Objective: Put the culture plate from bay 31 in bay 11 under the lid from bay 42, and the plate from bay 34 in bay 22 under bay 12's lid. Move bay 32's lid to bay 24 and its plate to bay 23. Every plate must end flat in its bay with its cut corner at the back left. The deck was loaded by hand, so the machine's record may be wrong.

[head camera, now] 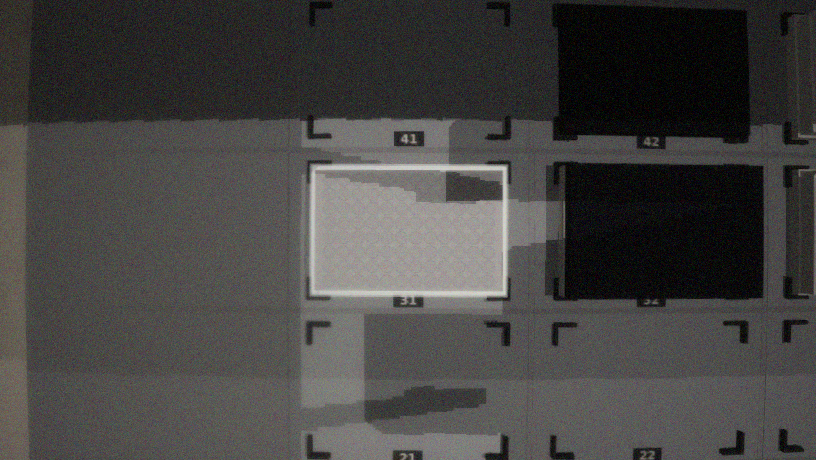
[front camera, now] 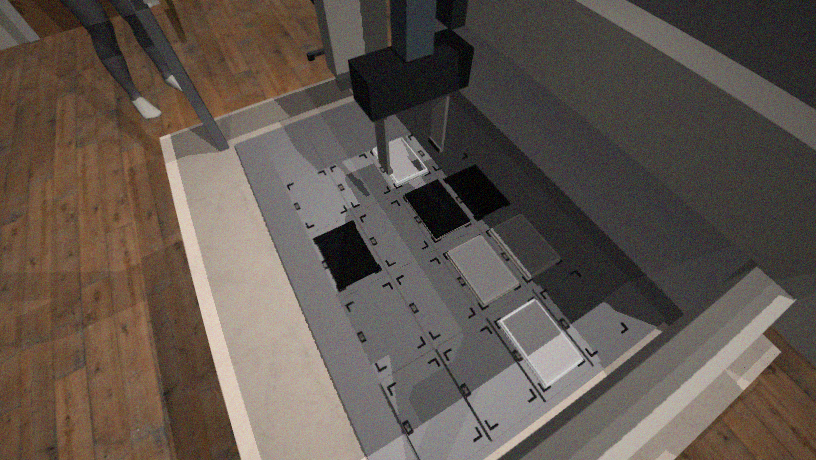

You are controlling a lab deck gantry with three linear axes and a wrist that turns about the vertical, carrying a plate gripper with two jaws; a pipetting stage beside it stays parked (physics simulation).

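Frame: origin at the robot's base, x ahead, y left, z up, level; metres.
Seen in the pictures: gripper, fingertip midpoint: (front camera: pixel 411 156); robot's base, link origin: (front camera: pixel 288 186).
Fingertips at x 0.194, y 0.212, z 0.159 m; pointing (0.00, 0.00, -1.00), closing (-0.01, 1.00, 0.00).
Offsets run from my fingertips to a thing's top centre. "spot": to the spot under its first point.
The plate in bay 31 @[spot: dx -0.123, dy +0.044, dz -0.145 m] (front camera: pixel 400 160) (head camera: pixel 408 234) lies flat, pale with a bright white rim; I cannot make out its cut corner. My gripper (front camera: pixel 412 160) is open and empty above it, one jaw toward each long side; its exact height is unclear, and it does not show in the head view. Bay 42's lid @[dx +0.034, dy +0.152, dz -0.151 m] (front camera: pixel 476 191) (head camera: pixel 654 71) is black and flat. A black lid @[dx +0.034, dy +0.045, dz -0.143 m] (front camera: pixel 437 209) (head camera: pixel 664 231) covers bay 32, with a pale edge at its left in the head view. Bay 12's black lid @[dx +0.034, dy -0.169, dz -0.151 m] (front camera: pixel 346 255) lies flat. Bay 34's white-rimmed plate @[dx +0.362, dy +0.045, dz -0.131 m] (front camera: pixel 541 342) lies flat.
A pale plate @[dx +0.198, dy +0.045, dz -0.145 m] (front camera: pixel 482 269) sits in bay 33 and a greyer one @[dx +0.198, dy +0.152, dz -0.145 m] (front camera: pixel 525 245) in bay 43. Their left edges show at the head view's right side. Black corner marks frame the bays. A raised pale wall runs along the deck's front.
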